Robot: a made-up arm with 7 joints.
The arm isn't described. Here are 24 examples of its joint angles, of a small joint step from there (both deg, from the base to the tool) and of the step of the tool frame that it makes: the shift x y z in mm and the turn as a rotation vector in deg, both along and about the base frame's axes.
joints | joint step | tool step
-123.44 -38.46 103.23 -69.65 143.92 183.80 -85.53 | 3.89 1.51 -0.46 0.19 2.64 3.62 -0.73 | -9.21 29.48 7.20 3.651 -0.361 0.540
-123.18 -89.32 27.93 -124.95 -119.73 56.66 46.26 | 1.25 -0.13 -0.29 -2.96 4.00 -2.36 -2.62 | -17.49 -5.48 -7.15 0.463 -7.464 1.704
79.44 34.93 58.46 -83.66 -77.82 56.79 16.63 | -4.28 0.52 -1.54 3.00 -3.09 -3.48 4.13 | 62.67 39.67 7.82 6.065 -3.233 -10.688
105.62 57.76 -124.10 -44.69 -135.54 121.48 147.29 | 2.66 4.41 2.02 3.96 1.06 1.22 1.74 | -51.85 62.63 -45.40 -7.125 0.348 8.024
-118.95 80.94 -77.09 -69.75 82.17 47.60 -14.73 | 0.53 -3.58 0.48 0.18 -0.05 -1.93 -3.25 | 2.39 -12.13 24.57 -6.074 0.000 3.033
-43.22 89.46 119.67 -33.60 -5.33 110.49 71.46 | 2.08 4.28 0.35 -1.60 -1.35 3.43 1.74 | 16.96 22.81 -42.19 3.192 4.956 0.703
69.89 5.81 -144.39 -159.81 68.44 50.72 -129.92 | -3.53 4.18 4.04 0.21 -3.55 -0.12 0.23 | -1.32 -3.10 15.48 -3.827 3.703 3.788
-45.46 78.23 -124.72 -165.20 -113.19 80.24 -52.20 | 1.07 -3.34 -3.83 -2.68 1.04 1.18 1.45 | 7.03 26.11 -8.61 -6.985 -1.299 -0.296
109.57 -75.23 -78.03 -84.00 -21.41 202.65 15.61 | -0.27 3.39 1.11 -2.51 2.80 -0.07 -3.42 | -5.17 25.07 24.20 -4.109 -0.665 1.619
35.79 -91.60 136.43 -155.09 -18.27 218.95 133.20 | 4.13 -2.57 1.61 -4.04 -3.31 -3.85 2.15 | 23.90 -6.55 2.09 3.320 -8.808 -1.010
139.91 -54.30 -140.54 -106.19 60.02 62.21 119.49 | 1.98 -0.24 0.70 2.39 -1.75 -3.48 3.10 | 8.56 18.61 12.33 0.375 -0.571 6.391
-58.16 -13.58 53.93 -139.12 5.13 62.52 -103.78 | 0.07 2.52 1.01 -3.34 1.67 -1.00 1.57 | -14.84 6.16 -31.16 2.135 5.656 -1.265
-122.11 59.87 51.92 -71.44 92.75 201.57 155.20 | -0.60 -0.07 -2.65 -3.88 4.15 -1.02 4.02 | -4.67 10.78 -29.90 4.990 -5.335 -2.809
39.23 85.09 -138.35 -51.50 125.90 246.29 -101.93 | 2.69 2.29 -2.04 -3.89 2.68 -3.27 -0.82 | -9.64 18.14 2.94 1.209 1.508 1.224
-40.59 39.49 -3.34 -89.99 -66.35 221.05 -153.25 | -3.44 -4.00 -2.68 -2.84 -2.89 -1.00 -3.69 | -38.99 -35.16 21.18 -6.983 2.926 -3.471
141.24 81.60 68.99 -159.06 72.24 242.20 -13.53 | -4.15 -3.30 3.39 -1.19 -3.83 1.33 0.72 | -18.09 12.20 20.68 -1.114 7.991 -2.199
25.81 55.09 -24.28 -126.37 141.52 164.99 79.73 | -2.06 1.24 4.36 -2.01 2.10 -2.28 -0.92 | -26.79 14.74 -21.74 3.957 2.539 -0.792
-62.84 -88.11 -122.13 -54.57 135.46 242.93 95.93 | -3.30 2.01 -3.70 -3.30 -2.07 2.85 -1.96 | 23.15 24.85 -5.53 2.700 -5.695 2.940
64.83 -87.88 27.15 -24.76 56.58 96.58 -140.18 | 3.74 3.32 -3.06 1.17 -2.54 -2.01 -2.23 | 52.31 -15.52 34.82 1.651 3.858 0.839
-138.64 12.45 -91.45 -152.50 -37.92 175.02 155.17 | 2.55 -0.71 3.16 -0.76 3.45 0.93 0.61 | -23.07 -28.83 -5.09 -1.998 2.258 2.338
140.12 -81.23 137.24 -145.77 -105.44 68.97 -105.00 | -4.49 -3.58 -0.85 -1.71 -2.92 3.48 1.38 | -35.85 39.63 7.47 5.678 -0.004 -5.898
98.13 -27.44 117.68 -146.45 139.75 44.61 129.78 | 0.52 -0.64 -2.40 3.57 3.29 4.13 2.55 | -24.81 -2.65 18.28 0.818 1.507 -3.624
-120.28 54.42 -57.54 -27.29 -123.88 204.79 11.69 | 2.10 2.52 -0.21 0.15 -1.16 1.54 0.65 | 11.59 -19.57 -23.05 3.614 -1.909 1.868
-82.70 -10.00 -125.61 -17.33 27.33 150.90 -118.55 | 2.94 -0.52 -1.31 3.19 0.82 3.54 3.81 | 13.75 -8.12 -3.96 -1.747 6.972 3.545
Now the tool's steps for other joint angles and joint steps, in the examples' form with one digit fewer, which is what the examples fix.
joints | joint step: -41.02 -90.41 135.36 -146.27 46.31 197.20 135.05 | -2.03 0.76 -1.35 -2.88 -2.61 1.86 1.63
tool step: 12.9 -14.4 13.6 0.00 -1.44 -1.92
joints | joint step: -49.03 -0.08 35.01 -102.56 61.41 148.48 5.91 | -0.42 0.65 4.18 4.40 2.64 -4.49 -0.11
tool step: 14.1 31.6 21.1 3.17 -2.62 7.24
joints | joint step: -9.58 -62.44 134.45 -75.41 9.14 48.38 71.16 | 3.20 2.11 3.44 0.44 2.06 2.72 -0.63
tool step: -46.8 -45.3 2.7 -2.46 6.48 5.58
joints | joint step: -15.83 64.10 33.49 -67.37 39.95 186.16 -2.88 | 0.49 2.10 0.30 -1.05 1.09 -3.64 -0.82
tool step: -3.4 12.1 -29.7 2.49 4.46 3.97
